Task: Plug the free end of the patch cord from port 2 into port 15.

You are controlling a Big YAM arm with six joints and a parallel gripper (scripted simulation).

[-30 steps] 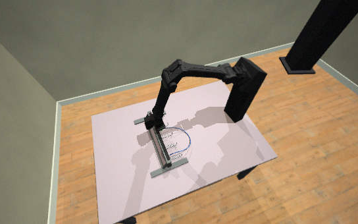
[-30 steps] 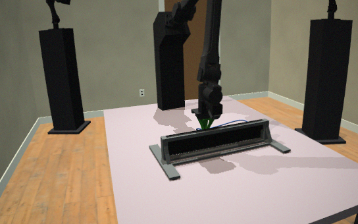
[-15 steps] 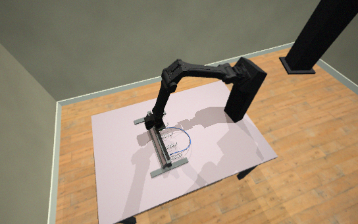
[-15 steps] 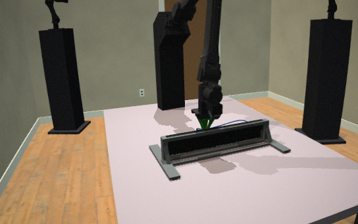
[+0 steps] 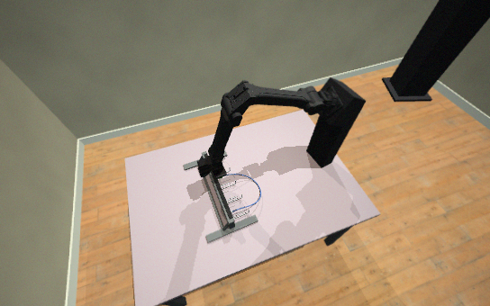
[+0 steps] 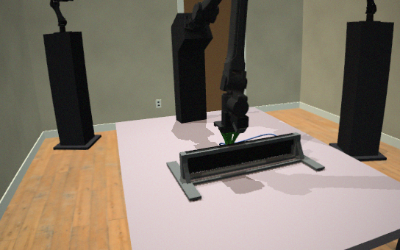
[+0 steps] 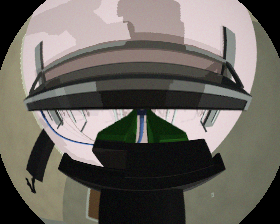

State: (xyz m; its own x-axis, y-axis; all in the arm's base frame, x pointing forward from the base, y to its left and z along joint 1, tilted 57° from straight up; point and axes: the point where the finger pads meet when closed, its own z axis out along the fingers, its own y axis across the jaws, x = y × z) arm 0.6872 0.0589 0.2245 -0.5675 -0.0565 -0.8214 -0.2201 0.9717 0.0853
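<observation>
Right now my hand is 20 mm short of the plug and 10 mm to the right of it.
</observation>
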